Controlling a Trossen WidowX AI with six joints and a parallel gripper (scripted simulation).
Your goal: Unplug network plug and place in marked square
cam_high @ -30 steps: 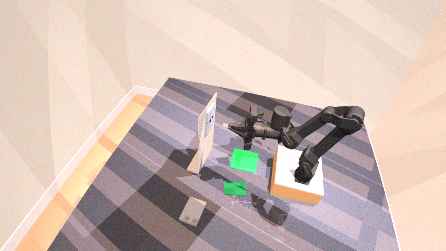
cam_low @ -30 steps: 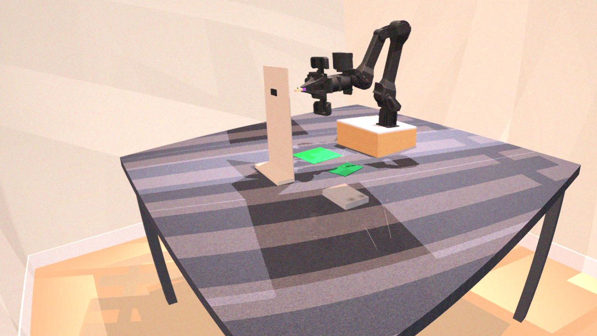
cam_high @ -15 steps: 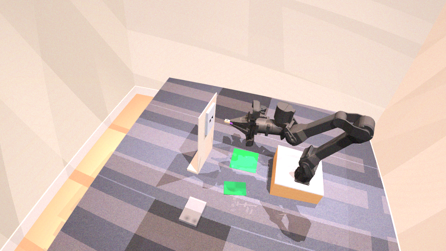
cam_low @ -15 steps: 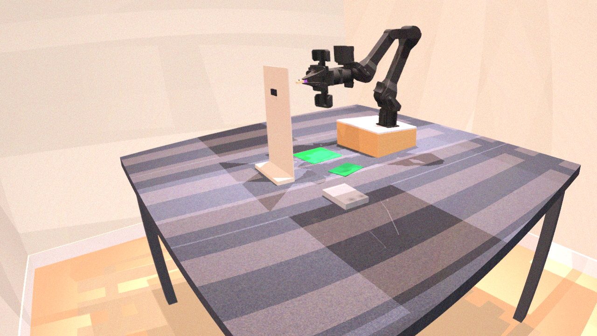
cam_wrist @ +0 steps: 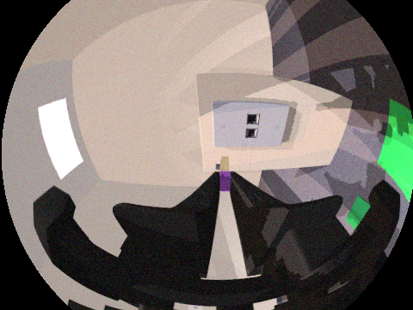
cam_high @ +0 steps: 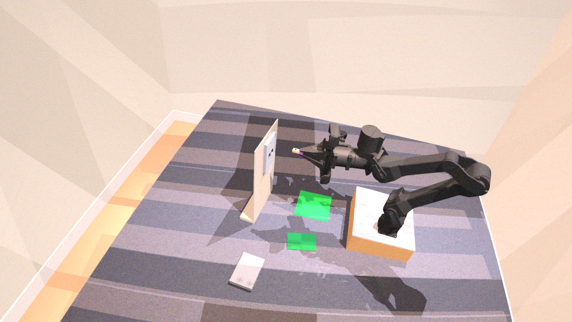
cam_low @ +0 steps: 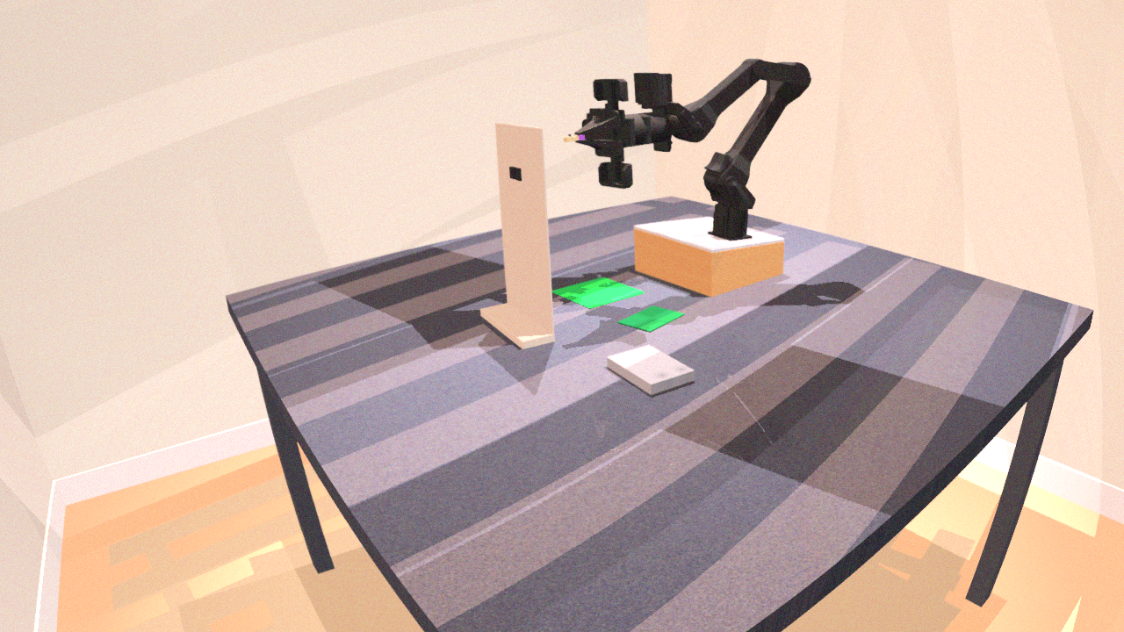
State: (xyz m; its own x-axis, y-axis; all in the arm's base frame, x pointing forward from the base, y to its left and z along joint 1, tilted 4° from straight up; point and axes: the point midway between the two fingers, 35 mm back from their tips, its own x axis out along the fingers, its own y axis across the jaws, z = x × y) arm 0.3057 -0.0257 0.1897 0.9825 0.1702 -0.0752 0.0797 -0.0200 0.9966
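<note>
The panel lies 110 mm ahead of my gripper tip, 10 mm to the right of it and 140 mm below it. Also, from my gripper tip: network plug 10 mm ahead.
</note>
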